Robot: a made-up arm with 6 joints.
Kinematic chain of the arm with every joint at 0, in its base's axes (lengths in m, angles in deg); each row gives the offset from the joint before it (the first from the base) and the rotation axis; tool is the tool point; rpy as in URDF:
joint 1: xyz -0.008 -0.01 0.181 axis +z
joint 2: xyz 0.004 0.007 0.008 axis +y
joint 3: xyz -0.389 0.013 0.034 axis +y
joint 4: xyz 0.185 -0.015 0.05 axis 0.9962 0 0.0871
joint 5: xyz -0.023 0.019 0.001 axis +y
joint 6: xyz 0.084 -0.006 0.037 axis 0.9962 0 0.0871
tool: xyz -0.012 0.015 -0.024 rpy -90 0 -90
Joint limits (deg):
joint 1: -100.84..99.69
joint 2: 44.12..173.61
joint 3: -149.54..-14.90
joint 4: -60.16..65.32
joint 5: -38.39..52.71
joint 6: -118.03..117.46
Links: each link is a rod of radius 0.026 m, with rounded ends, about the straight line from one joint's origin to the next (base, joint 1, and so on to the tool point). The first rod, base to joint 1, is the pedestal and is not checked.
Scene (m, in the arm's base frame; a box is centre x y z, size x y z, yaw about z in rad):
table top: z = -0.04
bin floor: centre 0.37 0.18 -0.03 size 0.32 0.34 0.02 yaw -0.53
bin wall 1: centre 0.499 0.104 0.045 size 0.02 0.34 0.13 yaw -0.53
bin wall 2: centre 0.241 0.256 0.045 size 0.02 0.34 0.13 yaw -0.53
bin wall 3: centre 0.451 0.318 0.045 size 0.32 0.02 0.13 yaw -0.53
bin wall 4: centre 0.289 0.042 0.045 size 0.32 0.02 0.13 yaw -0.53
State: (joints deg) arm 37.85 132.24 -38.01 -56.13 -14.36 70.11
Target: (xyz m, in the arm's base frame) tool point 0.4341 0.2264 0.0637
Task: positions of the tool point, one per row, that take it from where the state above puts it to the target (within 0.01 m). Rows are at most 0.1 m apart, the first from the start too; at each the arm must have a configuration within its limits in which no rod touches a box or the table.
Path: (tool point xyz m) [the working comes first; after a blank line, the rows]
Joints at the target: 19.85 163.18 -82.98 -39.60 -14.72 74.94
Straight joint move there: clear.

1: 0.2671 0.2594 0.1893
2: 0.3280 0.2592 0.1489
3: 0.3843 0.2479 0.1068
4: 0.4341 0.2264 0.0637

